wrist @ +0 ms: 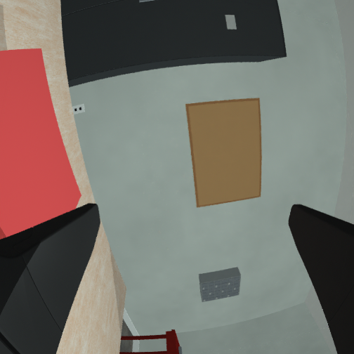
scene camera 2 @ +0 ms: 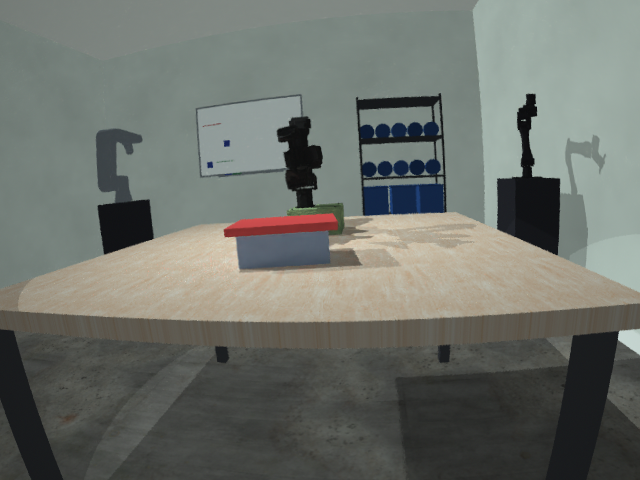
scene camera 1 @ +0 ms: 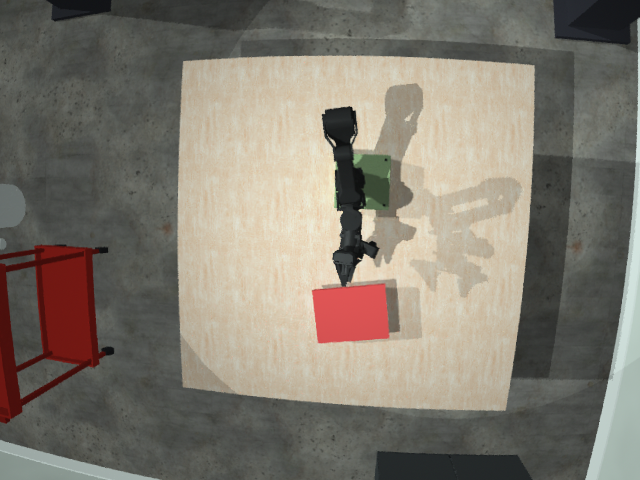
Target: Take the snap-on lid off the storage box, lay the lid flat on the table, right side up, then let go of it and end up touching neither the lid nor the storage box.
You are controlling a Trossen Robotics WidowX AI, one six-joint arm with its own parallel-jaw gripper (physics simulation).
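The red lid [scene camera 1: 351, 313] [scene camera 2: 281, 225] [wrist: 32, 140] lies on top of the blue-grey storage box [scene camera 2: 283, 250], its flat face up and its rim overhanging the walls. The box stands on the table [scene camera 1: 232, 232] [scene camera 2: 320, 299] [wrist: 92, 300]; in the overhead view the lid hides it. My gripper [scene camera 1: 345, 284] [wrist: 198, 215] is open, with nothing between its widely spread fingers. From overhead its tips are at the lid edge nearest the arm's base. The wrist view shows the lid left of the fingers; contact cannot be told. The fingers cannot be made out clearly in scene camera 2.
A green block [scene camera 1: 379, 173] [scene camera 2: 333, 217] is under the arm's base, behind the box. A red frame [scene camera 1: 67, 304] stands on the floor left of the table. A dark cabinet [scene camera 1: 449, 467] [wrist: 170, 35] stands beyond the table's edge on the box side.
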